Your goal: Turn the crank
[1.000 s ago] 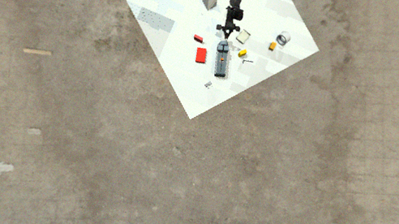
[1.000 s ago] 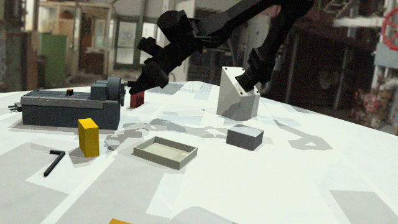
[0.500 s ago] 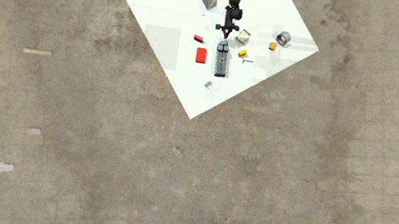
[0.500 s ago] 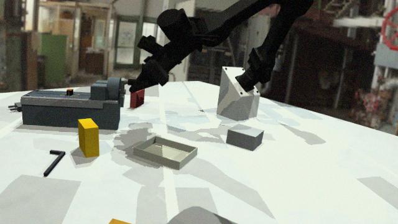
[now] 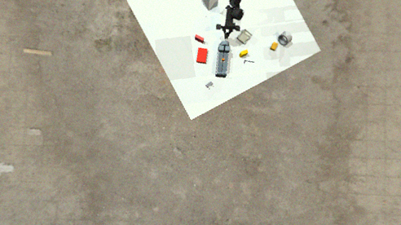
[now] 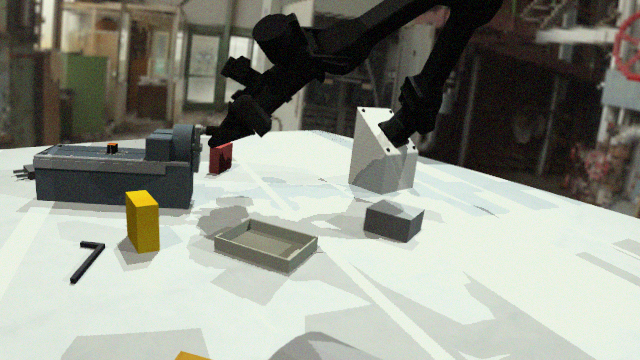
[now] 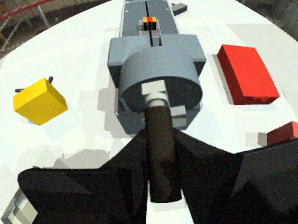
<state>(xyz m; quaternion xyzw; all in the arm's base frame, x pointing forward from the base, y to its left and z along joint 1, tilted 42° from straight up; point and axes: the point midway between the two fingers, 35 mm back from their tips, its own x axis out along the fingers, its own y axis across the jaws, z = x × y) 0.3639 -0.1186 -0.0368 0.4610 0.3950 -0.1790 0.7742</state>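
Now: the dark crank handle 2 cm above my gripper tip, 1 cm to the left of it and 1 cm behind it. Round my gripper tip: red pointer (12 cm to the right, 12 cm ahead, 1 cm below); then shallow grey tray (18 cm to the left, 9 cm below, 5 cm ahead); then yellow block (17 cm ahead, 8 cm to the left, 7 cm below).
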